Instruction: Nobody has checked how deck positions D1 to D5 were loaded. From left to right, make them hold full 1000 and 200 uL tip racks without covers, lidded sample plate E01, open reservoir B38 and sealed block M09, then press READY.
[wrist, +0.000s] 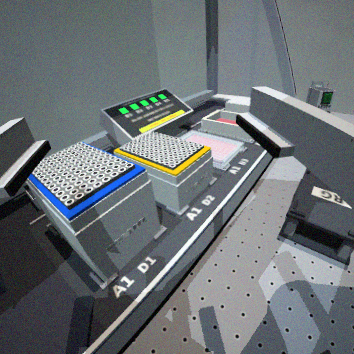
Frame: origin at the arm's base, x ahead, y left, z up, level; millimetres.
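Seen in the pictures: gripper, fingertip midpoint: (140, 115).
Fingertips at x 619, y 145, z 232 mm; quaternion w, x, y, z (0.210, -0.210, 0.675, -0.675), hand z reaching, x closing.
Observation:
A point is followed by its place in that frame.
My gripper (140, 115) {x 619, y 145, z 232 mm} is open, with one finger at the left edge and one at the upper right. Between and beyond the fingers stands a blue-rimmed tip rack (87, 172) {x 700, y 137, z 170 mm} at D1, uncovered, its visible holes filled with tips. A yellow-rimmed tip rack (167, 151) {x 679, y 24, z 137 mm} at D2 is also uncovered and looks full. A clear plate (215, 146) {x 648, y -102, z 89 mm} with pink wells sits at D3; its lid and label cannot be made out. Behind it is an open pale container with red contents (226, 120) {x 668, y -261, z 83 mm}, and farther a pale block (238, 104) {x 651, y -317, z 111 mm}, partly hidden, its seal unclear.
A tilted panel (146, 106) {x 819, y -136, z 146 mm} behind the racks shows five green squares and a yellow bar; its text is unreadable. A dark stand marked RG (315, 212) {x 471, y -8, z 63 mm} is at right on the perforated table (225, 270) {x 570, y 91, z 13 mm}. A small device with a green display (320, 97) {x 412, y -582, z 92 mm} stands far right.

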